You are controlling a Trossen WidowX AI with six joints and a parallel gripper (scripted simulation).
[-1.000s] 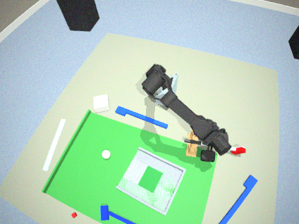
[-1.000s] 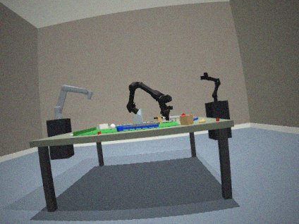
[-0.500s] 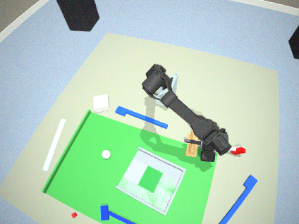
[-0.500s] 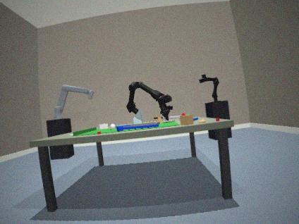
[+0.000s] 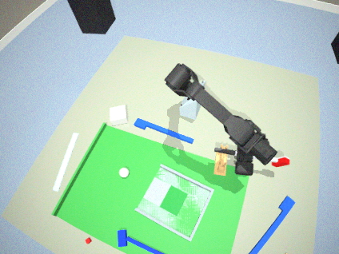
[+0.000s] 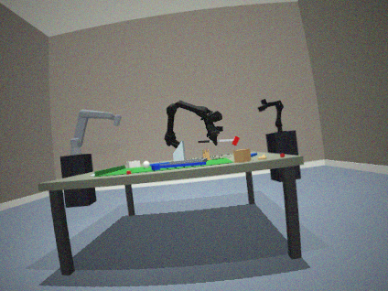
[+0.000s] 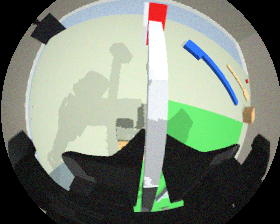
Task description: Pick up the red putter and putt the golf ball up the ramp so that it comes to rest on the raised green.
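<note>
The red putter lies 30 mm to the left of my gripper tip and 30 mm above it. From my gripper tip the other things lie so: white golf ball 480 mm to the right, 150 mm ahead, 70 mm below; white strip 800 mm to the right, 160 mm ahead, 90 mm below; wooden piece 80 mm to the right, 60 mm below.
</note>
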